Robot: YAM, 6 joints.
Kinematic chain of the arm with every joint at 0, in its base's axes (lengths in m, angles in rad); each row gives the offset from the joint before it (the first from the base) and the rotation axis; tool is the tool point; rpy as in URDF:
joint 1: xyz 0 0 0.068 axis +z
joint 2: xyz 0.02 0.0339 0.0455 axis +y
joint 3: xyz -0.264 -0.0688 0 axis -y
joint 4: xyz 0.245 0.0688 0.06 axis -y
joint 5: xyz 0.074 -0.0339 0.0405 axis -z
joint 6: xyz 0.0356 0 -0.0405 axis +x
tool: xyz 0 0 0 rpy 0 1.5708 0
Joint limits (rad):
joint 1: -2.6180..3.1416
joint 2: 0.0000..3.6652
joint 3: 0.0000..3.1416
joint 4: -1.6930..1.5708
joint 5: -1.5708..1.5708
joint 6: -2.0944..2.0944
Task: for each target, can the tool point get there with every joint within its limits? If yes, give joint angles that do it. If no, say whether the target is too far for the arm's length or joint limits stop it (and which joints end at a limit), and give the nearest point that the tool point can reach.
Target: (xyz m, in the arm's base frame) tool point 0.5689 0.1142 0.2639
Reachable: yes | joints 0.2239 2.6987 2.8500 -0.7398 0.4336 -1.3501
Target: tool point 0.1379 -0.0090 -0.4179
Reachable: no: joint limits stop it (at a limit: joint 2) | nearest point 0.1519 -0.0099 -0.3673 | short by 0.053 m
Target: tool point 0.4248 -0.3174 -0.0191
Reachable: yes | joints -0.6635 2.7454 1.8906 -0.1192 -0.3307 -0.8750
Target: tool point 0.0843 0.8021 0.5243
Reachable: no: too far | nearest point 0.0601 0.5716 0.4032 | short by 0.261 m
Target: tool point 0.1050 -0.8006 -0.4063
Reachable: no: too far | nearest point 0.0710 -0.5413 -0.2248 | short by 0.318 m
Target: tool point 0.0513 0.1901 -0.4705
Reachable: no: joint limits stop it (at a limit: joint 2) | nearest point 0.0541 0.2003 -0.3780 | short by 0.093 m
